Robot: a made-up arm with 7 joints. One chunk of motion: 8 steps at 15 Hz.
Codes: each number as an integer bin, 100 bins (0 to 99) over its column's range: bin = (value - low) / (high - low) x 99, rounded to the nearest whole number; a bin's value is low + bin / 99 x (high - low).
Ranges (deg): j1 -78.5..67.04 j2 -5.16..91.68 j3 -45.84..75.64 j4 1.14..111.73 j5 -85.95..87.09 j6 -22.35..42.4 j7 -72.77..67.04
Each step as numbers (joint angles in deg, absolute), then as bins.
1 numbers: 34.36 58.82 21.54 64.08 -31.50 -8.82 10.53
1 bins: 77 65 55 56 31 21 59
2 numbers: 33.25 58.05 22.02 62.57 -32.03 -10.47 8.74
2 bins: 76 65 55 55 31 18 58
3 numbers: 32.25 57.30 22.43 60.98 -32.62 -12.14 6.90
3 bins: 75 64 56 54 31 16 56
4 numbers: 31.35 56.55 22.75 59.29 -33.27 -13.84 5.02
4 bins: 75 63 56 52 30 13 55
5 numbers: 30.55 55.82 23.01 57.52 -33.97 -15.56 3.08
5 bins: 74 62 56 50 30 10 54
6 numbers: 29.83 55.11 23.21 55.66 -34.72 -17.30 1.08
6 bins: 74 62 56 49 29 8 52
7 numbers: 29.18 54.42 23.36 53.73 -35.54 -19.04 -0.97
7 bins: 73 61 56 47 29 5 51
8 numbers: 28.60 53.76 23.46 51.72 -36.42 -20.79 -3.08
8 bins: 73 60 56 45 28 2 49
